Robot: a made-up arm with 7 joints. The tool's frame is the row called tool. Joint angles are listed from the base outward.
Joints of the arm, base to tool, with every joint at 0 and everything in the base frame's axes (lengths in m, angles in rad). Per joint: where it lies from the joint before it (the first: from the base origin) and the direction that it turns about. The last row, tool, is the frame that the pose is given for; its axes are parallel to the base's.
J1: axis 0 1 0 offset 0 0 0.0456
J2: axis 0 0 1 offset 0.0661 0.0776 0.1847
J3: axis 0 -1 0 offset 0.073 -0.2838 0.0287
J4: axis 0 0 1 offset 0.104 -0.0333 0.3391
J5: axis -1 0 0 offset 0.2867 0.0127 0.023
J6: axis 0 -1 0 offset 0.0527 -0.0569 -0.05
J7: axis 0 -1 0 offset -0.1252 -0.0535 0.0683
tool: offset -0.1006 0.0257 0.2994
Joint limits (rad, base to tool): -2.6..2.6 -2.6..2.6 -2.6..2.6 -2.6..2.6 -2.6..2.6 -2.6..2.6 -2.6..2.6
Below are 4 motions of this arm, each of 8 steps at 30 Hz.
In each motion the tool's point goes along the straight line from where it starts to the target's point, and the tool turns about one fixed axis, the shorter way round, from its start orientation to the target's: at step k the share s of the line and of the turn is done. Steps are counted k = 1, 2, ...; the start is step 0. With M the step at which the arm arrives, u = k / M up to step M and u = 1 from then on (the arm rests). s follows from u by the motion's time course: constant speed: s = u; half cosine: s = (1 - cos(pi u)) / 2; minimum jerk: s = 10 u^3 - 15 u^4 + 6 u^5.
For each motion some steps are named. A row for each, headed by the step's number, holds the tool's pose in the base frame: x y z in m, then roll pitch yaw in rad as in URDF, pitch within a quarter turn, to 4 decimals.
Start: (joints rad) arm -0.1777 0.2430 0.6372 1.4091 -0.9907 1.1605 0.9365
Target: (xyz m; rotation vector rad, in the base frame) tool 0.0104 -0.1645 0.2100 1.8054 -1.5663 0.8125
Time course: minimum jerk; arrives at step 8
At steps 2, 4, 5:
2: -0.0132 -0.1929 0.2255 2.8528 -0.9408 -1.1958
4: -0.0027 -0.1804 0.2186 2.9481 -0.9213 -1.2855
5: 0.0032 -0.1732 0.2148 2.9996 -0.9080 -1.3338

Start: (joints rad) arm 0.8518 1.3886 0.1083 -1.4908 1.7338 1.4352 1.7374
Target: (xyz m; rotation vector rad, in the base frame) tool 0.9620 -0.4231 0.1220 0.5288 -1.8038 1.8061
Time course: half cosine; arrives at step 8
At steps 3, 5, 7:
3: 0.9881 -0.3537 0.0134 -1.4653 -0.7861 3.0334
5: 0.9736 -0.3921 0.0735 -1.5015 -0.7170 3.0298
7: 0.9634 -0.4193 0.1160 -1.5260 -0.6682 3.0255

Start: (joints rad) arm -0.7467 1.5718 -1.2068 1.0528 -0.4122 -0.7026 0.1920
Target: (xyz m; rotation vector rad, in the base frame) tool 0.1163 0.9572 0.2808 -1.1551 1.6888 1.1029
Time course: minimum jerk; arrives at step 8
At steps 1, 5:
1: 0.1265 0.9611 0.1920 2.3504 1.0716 -2.3954
5: 0.1191 0.9583 0.2560 2.4678 1.1545 -2.3812

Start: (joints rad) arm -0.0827 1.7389 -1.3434 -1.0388 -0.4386 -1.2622 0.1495
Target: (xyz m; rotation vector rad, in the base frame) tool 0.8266 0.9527 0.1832 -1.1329 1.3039 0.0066
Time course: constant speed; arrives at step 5
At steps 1, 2, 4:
1: 0.8417 0.9438 0.2278 -1.7637 0.7832 -1.0491
2: 0.8379 0.9461 0.2166 -1.7747 0.7988 -1.0441
4: 0.8304 0.9505 0.1943 -1.7969 0.8301 -1.0346

